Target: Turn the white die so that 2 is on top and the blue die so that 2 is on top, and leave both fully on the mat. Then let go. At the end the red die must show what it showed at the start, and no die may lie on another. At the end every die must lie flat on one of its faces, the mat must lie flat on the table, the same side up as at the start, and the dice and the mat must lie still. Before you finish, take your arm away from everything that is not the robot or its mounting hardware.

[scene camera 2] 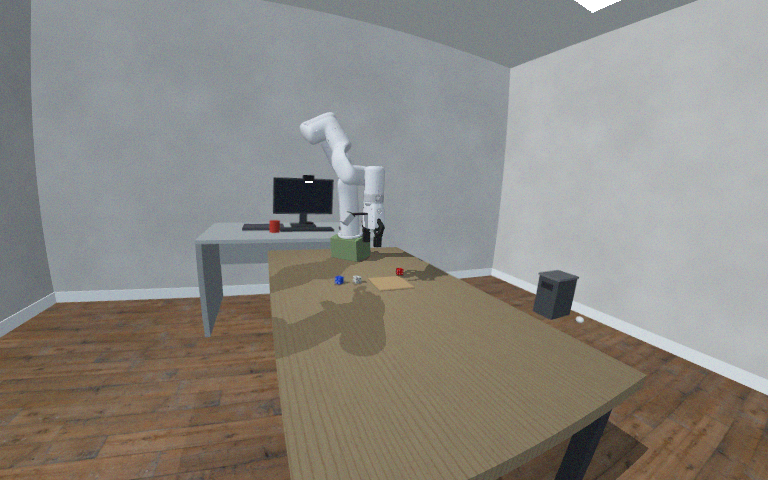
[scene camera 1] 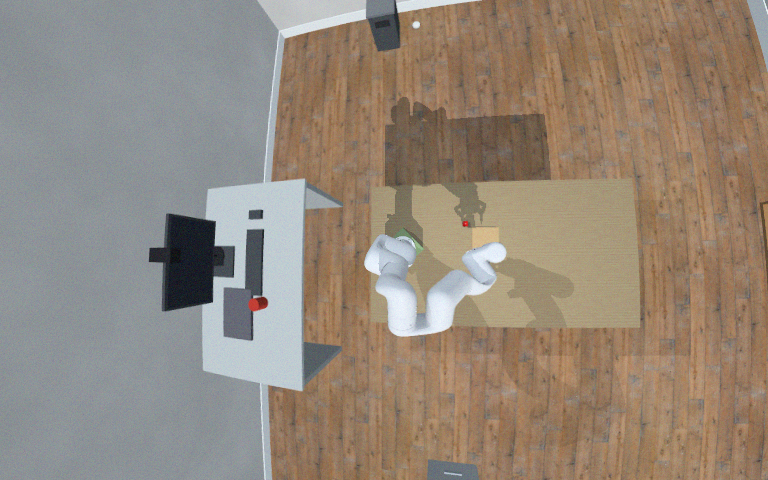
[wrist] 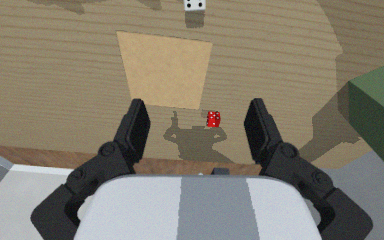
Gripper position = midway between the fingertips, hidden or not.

In view: my gripper [scene camera 2: 371,244] and a tan mat [wrist: 165,71].
My gripper is seen too in the wrist view [wrist: 196,110].
